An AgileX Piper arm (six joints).
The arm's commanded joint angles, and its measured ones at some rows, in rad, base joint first. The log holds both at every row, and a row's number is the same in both.
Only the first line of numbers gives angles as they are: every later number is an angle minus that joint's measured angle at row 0.
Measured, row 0: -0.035, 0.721, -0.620, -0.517, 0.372, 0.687
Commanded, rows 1 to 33: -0.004, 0.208, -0.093, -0.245, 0.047, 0.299; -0.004, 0.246, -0.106, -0.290, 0.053, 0.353; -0.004, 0.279, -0.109, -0.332, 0.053, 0.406; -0.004, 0.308, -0.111, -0.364, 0.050, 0.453; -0.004, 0.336, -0.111, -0.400, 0.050, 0.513; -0.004, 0.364, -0.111, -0.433, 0.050, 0.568; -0.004, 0.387, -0.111, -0.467, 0.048, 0.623; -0.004, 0.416, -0.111, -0.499, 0.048, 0.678; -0.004, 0.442, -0.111, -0.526, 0.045, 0.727; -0.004, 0.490, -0.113, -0.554, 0.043, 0.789; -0.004, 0.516, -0.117, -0.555, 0.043, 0.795; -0.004, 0.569, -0.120, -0.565, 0.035, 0.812; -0.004, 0.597, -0.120, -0.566, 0.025, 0.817; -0.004, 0.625, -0.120, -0.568, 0.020, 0.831; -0.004, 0.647, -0.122, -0.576, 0.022, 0.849; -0.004, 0.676, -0.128, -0.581, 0.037, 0.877; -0.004, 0.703, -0.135, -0.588, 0.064, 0.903; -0.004, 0.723, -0.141, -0.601, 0.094, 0.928; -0.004, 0.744, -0.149, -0.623, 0.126, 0.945; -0.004, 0.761, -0.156, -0.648, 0.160, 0.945; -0.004, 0.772, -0.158, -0.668, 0.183, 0.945; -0.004, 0.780, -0.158, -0.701, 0.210, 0.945; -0.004, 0.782, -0.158, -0.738, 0.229, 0.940; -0.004, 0.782, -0.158, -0.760, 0.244, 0.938; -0.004, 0.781, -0.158, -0.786, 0.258, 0.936; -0.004, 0.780, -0.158, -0.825, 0.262, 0.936; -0.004, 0.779, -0.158, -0.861, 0.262, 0.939; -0.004, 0.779, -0.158, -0.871, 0.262, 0.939; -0.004, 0.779, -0.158, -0.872, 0.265, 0.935; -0.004, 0.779, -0.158, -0.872, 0.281, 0.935; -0.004, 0.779, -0.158, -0.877, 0.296, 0.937; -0.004, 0.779, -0.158, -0.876, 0.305, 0.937; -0.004, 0.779, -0.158, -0.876, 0.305, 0.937
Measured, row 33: 0.000, 0.781, -0.149, -0.850, 0.270, 0.934
